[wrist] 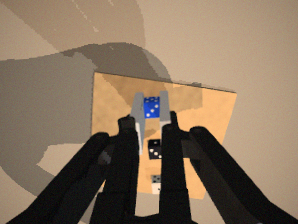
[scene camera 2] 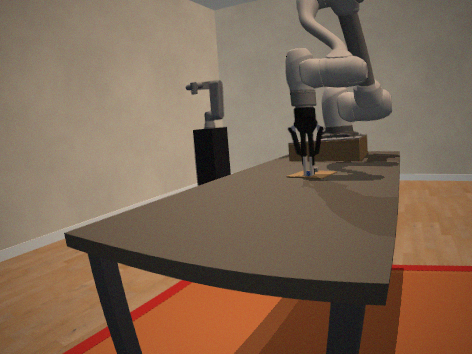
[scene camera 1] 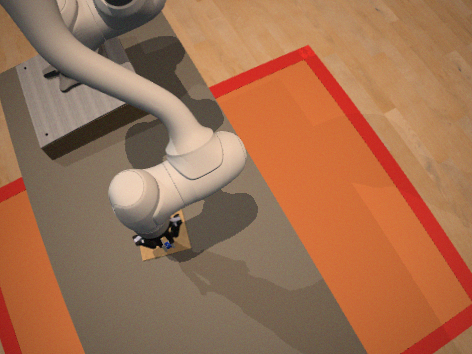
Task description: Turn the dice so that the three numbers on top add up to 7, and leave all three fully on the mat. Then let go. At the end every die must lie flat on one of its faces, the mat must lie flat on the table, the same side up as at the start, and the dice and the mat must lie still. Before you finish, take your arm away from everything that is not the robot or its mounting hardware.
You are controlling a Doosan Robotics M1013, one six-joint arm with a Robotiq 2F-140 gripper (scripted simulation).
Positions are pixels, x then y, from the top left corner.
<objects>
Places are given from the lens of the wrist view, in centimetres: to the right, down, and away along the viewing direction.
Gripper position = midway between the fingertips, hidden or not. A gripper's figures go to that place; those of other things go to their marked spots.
my gripper point(wrist: 152, 104): 0, -1, 23
tan mat point(wrist: 113, 96): -3, -2, 23
</objects>
